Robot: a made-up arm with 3 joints.
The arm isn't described. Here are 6 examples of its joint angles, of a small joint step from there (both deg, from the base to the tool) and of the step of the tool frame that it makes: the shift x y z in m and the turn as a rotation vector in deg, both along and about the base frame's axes.
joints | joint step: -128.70 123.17 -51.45 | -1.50 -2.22 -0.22
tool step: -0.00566 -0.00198 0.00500 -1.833 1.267 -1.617
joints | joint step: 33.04 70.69 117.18 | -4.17 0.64 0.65
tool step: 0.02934 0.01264 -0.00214 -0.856 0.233 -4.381
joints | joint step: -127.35 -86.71 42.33 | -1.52 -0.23 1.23
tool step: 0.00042 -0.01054 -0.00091 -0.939 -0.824 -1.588
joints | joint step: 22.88 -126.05 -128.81 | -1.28 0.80 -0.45
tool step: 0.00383 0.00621 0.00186 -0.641 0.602 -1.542
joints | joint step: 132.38 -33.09 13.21 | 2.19 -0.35 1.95
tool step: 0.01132 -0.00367 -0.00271 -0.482 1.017 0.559
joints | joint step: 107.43 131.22 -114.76 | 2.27 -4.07 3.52
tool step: 0.00487 0.00094 0.00711 4.727 -1.292 4.493
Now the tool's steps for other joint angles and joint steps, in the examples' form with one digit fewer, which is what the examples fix.
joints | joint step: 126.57 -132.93 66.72 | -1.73 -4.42 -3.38
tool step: -0.0104 0.0282 0.0024 4.98 0.64 -4.13
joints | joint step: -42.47 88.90 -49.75 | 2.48 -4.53 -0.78
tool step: -0.0058 0.0119 0.0084 -2.40 -3.92 2.52
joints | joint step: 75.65 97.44 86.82 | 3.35 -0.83 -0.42
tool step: -0.0122 -0.0214 0.0027 0.90 0.22 3.30
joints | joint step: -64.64 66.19 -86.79 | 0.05 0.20 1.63
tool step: -0.0026 -0.0001 0.0018 -0.46 1.43 -0.61
